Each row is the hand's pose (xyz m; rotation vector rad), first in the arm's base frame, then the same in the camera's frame.
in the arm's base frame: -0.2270 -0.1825 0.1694 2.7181 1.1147 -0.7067
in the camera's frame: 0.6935 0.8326 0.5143 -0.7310 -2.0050 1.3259
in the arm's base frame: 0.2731 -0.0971 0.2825 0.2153 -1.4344 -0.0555
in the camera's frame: 0.7521 1.3388 0.4117 1.2295 0.1098 0.2121
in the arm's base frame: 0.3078 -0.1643 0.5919 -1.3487 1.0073 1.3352
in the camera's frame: 1.0657 1.3947 0.4127 0.3326 -0.3024 -3.0509
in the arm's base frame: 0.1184 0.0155 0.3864 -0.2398 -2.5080 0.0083
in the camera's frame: 0.8273 1.2574 0.5991 1.0666 -1.0356 -0.1635
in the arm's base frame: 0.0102 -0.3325 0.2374 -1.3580 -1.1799 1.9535
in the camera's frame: 0.7893 1.0026 0.3014 0.9943 -1.6337 1.9957
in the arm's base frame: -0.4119 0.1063 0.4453 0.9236 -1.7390 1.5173
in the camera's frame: 0.8846 0.8184 0.9105 2.6582 -0.6677 0.3770
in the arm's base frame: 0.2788 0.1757 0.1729 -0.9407 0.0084 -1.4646
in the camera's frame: 0.5692 1.4299 0.6231 -0.9061 0.7247 0.2783
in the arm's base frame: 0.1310 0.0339 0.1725 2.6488 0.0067 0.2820
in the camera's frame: 0.6167 1.2414 0.5588 -2.0582 -1.5892 0.9865
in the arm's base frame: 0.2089 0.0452 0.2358 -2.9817 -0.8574 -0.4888
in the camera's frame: 0.6701 1.3268 0.5520 -1.3308 -1.4034 0.8293
